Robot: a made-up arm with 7 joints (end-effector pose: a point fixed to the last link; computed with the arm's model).
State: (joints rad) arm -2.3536 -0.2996 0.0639 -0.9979 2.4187 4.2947 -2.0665
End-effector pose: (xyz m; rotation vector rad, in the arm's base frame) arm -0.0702 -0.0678 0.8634 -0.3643 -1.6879 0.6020
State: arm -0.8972 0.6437 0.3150 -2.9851 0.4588 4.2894 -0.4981
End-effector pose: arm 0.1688 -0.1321 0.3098 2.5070 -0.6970 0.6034
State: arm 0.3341 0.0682 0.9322 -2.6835 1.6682 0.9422 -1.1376
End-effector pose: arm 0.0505 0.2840 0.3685 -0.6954 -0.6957 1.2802
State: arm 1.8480 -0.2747 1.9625 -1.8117 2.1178 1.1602 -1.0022
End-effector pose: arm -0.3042 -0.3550 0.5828 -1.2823 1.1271 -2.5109
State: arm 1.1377 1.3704 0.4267 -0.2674 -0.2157 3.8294 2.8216
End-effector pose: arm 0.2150 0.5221 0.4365 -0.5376 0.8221 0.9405
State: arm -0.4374 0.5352 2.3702 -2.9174 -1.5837 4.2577 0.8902
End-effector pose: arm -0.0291 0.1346 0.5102 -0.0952 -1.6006 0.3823
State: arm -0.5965 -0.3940 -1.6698 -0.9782 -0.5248 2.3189 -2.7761
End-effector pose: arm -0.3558 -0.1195 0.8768 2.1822 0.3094 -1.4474
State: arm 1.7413 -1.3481 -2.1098 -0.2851 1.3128 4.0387 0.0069
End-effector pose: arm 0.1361 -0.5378 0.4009 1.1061 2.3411 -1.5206
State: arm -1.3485 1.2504 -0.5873 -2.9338 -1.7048 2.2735 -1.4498
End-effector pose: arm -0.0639 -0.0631 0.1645 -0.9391 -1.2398 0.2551
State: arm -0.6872 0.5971 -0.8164 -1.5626 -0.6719 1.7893 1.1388
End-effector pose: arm 0.1628 -0.5275 0.4957 0.7987 -1.9291 -0.4505
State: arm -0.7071 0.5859 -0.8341 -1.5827 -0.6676 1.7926 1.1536
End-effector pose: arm 0.1412 -0.5294 0.4976 0.7475 -1.9573 -0.4670
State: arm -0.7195 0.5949 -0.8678 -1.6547 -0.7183 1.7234 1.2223
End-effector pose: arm 0.1077 -0.5271 0.4746 0.5987 -1.9187 -0.6060
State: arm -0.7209 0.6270 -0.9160 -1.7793 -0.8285 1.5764 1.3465
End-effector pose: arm 0.0627 -0.5126 0.4307 0.3608 -1.7546 -0.8357
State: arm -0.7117 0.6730 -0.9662 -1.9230 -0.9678 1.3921 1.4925
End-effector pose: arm 0.0175 -0.4838 0.3874 0.1212 -1.4643 -1.0336
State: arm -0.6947 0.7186 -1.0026 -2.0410 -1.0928 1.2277 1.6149
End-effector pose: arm -0.0124 -0.4533 0.3597 -0.0342 -1.1567 -1.1253
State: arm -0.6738 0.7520 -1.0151 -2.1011 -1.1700 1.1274 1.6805
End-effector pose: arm -0.0201 -0.4365 0.3465 -0.0929 -0.9572 -1.1338
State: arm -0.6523 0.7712 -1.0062 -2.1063 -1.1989 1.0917 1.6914
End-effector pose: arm -0.0101 -0.4350 0.3405 -0.0909 -0.8862 -1.1106
